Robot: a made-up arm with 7 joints.
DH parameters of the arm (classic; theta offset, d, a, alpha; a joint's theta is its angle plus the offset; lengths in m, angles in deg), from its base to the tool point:
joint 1: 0 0.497 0 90
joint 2: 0 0.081 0 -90
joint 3: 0 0.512 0.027 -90
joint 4: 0 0.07 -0.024 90
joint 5: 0 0.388 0 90
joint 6: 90 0.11 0.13 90
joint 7: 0 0.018 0 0
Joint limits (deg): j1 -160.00..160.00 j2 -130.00..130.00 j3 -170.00..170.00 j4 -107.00..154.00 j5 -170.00..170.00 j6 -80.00..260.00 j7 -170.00..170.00
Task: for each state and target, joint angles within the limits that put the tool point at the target. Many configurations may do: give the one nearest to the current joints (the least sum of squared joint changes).
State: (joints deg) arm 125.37 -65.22 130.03 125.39 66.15 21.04 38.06
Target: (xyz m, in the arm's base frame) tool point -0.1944 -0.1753 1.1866
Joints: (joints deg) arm 135.36 -39.43 141.49 79.77 62.88 18.88 38.06
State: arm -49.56 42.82 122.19 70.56 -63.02 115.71 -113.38
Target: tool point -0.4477 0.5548 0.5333
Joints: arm -39.43 56.79 126.87 102.40 -70.35 121.19 -113.38
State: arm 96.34 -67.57 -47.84 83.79 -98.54 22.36 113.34
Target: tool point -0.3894 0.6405 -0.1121
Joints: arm 133.17 -101.15 -25.64 65.47 -101.87 25.35 113.34
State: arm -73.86 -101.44 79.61 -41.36 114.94 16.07 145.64
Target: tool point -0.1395 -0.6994 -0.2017
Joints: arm -73.99 -130.00 125.67 -45.61 97.76 28.25 145.64
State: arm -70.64 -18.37 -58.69 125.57 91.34 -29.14 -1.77
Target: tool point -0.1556 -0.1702 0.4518
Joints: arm -86.78 -22.08 -60.73 154.00 72.87 -24.14 -1.77
